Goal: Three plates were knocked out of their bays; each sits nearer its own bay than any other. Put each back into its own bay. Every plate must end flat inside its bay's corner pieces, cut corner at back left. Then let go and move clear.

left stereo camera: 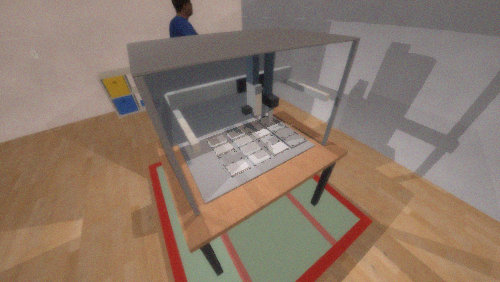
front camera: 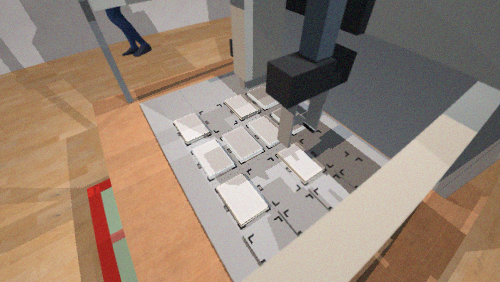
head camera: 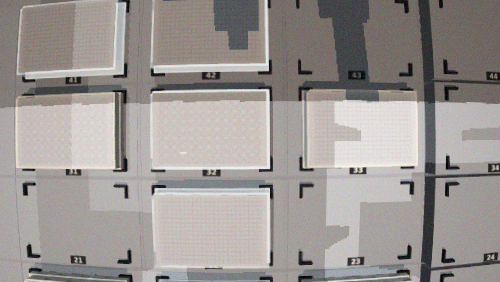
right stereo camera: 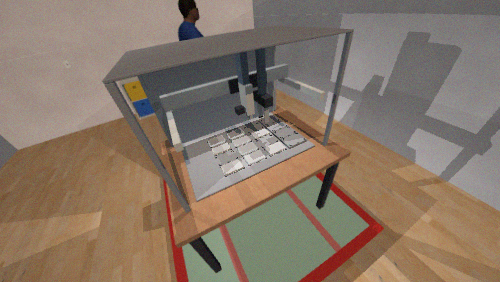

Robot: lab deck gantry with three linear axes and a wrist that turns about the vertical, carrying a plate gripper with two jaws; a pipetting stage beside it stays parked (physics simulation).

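Places are measured from the robot's base along level axes (x ahead, y left, z up), in metres.
Where they show: gripper, fingertip midpoint: (left stereo camera: 266, 120) (front camera: 296, 135) (right stereo camera: 263, 119); robot's base, origin of the base link: (left stereo camera: 232, 176) (front camera: 173, 123) (right stereo camera: 225, 176).
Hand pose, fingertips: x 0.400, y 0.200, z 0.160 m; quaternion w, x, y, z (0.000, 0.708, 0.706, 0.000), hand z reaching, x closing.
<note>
Things, the pixels of their top centre, and the offset from my fingertips. "spot": a spot on its surface instead.
- bay 41, surface spot: (head camera: 67, 37) spot: dz -0.146, dx -0.333, dy +0.162 m
- bay 42, surface spot: (head camera: 190, 35) spot: dz -0.146, dx -0.191, dy +0.157 m
- bay 31, surface spot: (head camera: 67, 130) spot: dz -0.146, dx -0.330, dy +0.058 m
- bay 32, surface spot: (head camera: 210, 130) spot: dz -0.146, dx -0.170, dy +0.056 m
- bay 33, surface spot: (head camera: 360, 130) (front camera: 299, 159) spot: dz -0.146, dx -0.013, dy +0.055 m
- bay 22, surface spot: (head camera: 212, 227) (front camera: 243, 141) spot: dz -0.146, dx -0.170, dy -0.046 m
My gripper (front camera: 298, 135) (left stereo camera: 271, 119) (right stereo camera: 267, 117) hangs over the back rows with its two jaws apart and no plate seen between them. In the head view the jaws do not show. Plates sit at bay 41 (head camera: 67, 37), bay 42 (head camera: 190, 35), bay 31 (head camera: 67, 130), bay 32 (head camera: 210, 130), bay 33 (head camera: 360, 130) (front camera: 302, 162) and bay 22 (head camera: 212, 227) (front camera: 242, 142). The bay 41 plate's front edge looks slightly slanted. Front-row plates (front camera: 192, 127) (front camera: 213, 157) (front camera: 242, 200) also show. Cut corners are too small to tell.
Bays 43 (head camera: 310, 45), 21 (head camera: 75, 220) and 23 (head camera: 375, 225) show bare corner pieces. The parked pipetting stage (front camera: 245, 55) stands beside the gripper. A pale gantry rail (front camera: 390, 185) crosses the front view's right side. A person (left stereo camera: 182, 22) stands behind the enclosure.
</note>
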